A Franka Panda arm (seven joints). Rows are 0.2 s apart.
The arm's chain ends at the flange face. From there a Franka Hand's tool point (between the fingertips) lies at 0.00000 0.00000 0.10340 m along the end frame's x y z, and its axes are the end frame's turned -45 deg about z.
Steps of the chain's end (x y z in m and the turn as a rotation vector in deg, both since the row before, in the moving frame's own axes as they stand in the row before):
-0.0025 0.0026 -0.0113 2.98 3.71 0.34
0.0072 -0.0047 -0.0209 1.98 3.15 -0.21
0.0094 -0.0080 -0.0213 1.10 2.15 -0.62
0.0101 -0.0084 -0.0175 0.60 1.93 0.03
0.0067 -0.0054 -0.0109 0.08 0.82 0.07
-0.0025 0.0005 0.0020 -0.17 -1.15 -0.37
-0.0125 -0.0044 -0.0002 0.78 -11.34 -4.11
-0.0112 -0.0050 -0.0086 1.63 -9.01 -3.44
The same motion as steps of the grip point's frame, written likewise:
0.0049 0.0010 -0.0117 -0.52 4.73 0.34
0.0150 0.0032 -0.0211 -0.83 3.63 -0.21
0.0165 0.0023 -0.0214 -0.74 2.30 -0.62
0.0163 0.0029 -0.0176 -0.94 1.79 0.03
0.0097 0.0019 -0.0109 -0.52 0.64 0.07
-0.0038 -0.0027 0.0020 0.69 -0.93 -0.37
-0.0197 -0.0268 -0.0022 8.57 -7.47 -4.11
-0.0142 -0.0247 -0.0099 7.52 -5.22 -3.44

